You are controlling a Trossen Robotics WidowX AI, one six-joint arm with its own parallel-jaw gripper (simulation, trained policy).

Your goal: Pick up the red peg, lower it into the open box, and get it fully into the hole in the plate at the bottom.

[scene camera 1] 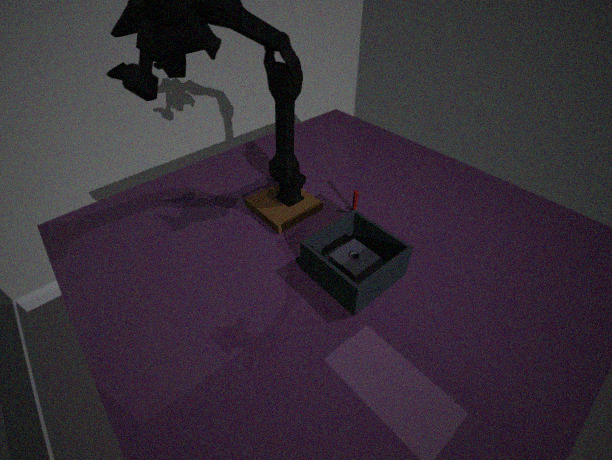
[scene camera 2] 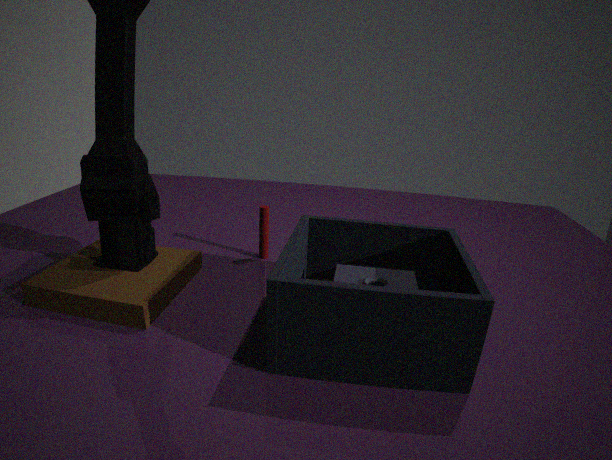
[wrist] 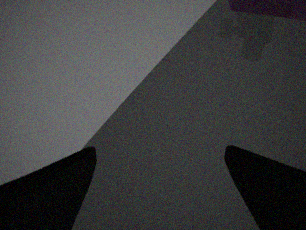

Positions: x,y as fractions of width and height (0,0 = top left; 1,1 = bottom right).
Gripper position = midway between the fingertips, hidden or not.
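Note:
My gripper (scene camera 1: 0.18,0.12) (wrist: 0.53,0.67) is visible. A light plate (scene camera 2: 0.63,0.60) (scene camera 1: 0.58,0.57) is visible too; in the wrist view the plate is out of frame. There is also a grey box (scene camera 2: 0.71,0.74), and in the wrist view the box is out of frame.

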